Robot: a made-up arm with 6 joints.
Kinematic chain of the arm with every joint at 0, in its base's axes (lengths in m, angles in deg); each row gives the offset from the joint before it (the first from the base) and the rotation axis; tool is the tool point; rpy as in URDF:
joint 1: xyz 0 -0.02 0.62 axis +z
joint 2: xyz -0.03 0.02 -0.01 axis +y
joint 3: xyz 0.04 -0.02 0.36 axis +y
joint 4: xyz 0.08 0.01 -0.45 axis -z
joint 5: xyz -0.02 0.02 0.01 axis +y
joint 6: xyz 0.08 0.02 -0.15 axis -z
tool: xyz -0.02 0 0 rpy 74.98 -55.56 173.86
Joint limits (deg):
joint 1: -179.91..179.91
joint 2: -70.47..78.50
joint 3: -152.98..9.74
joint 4: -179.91..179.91
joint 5: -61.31..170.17
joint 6: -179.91..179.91
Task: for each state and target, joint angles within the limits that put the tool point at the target. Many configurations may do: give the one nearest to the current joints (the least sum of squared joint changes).
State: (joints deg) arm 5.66 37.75 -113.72 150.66 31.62 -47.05
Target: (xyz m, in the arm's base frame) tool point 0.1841 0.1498 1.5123
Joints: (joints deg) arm 32.80 -8.11 -128.28 142.20 47.83 -46.29
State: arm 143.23 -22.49 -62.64 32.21 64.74 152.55
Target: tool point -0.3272 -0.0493 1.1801
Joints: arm 162.71 -38.21 -76.85 38.68 67.96 151.38
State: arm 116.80 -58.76 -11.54 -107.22 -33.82 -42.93
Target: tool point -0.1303 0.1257 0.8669
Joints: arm 100.48 -70.47 -29.65 -116.02 -32.28 -41.25
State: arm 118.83 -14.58 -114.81 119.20 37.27 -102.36
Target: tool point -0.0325 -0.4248 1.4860
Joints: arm 95.68 -46.95 -132.94 117.20 49.86 -100.99
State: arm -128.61 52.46 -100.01 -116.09 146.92 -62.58
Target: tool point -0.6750 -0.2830 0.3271
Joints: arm -146.69 78.50 -107.87 -127.04 108.83 -67.96
